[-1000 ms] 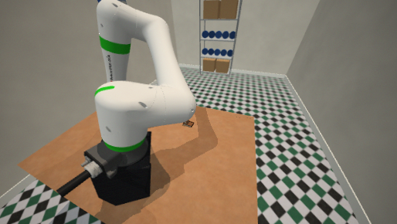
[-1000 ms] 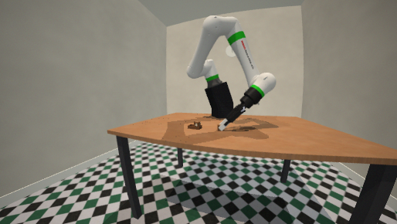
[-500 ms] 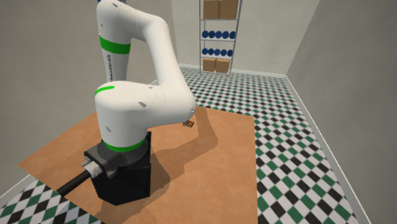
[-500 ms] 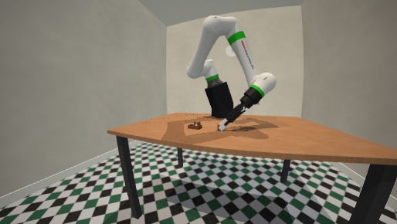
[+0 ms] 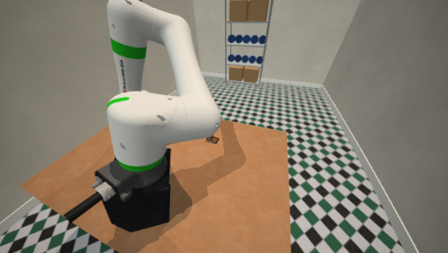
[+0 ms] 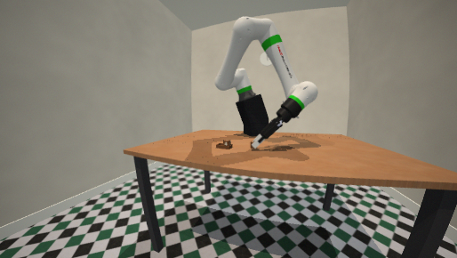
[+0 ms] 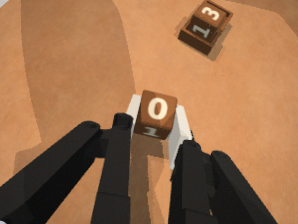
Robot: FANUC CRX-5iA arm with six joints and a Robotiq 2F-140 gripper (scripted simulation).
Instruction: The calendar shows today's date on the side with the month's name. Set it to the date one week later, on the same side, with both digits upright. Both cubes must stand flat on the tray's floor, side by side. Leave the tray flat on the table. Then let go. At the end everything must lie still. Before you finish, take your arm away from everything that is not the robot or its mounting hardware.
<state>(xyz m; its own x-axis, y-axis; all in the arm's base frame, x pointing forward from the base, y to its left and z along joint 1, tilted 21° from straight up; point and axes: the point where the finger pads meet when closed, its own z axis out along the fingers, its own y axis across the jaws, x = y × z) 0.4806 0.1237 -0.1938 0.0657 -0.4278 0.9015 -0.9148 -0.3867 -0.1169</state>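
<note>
Now: hand 18 cm to the left of the brown calendar tray, 4 cm above it and 2 cm short of it. From my hand the other things lie so: brown cube (2 cm to the right, 2 cm below, 1 cm ahead).
</note>
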